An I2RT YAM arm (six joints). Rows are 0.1 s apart.
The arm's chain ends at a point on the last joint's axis. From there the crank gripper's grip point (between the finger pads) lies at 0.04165 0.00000 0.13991 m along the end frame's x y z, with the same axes.
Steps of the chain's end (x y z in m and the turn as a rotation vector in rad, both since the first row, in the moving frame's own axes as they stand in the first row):
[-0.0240, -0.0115, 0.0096, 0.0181, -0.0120, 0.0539]
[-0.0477, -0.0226, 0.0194, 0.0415, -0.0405, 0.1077]
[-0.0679, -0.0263, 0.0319, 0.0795, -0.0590, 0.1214]
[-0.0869, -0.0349, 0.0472, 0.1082, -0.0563, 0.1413]
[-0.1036, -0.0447, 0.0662, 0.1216, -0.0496, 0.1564]
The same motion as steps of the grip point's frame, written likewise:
[-0.0257, -0.0118, 0.0101, 0.0181, -0.0120, 0.0539]
[-0.0533, -0.0243, 0.0209, 0.0415, -0.0405, 0.1077]
[-0.0758, -0.0329, 0.0339, 0.0795, -0.0590, 0.1214]
[-0.0941, -0.0448, 0.0488, 0.1082, -0.0563, 0.1413]
[-0.1097, -0.0558, 0.0674, 0.1216, -0.0496, 0.1564]

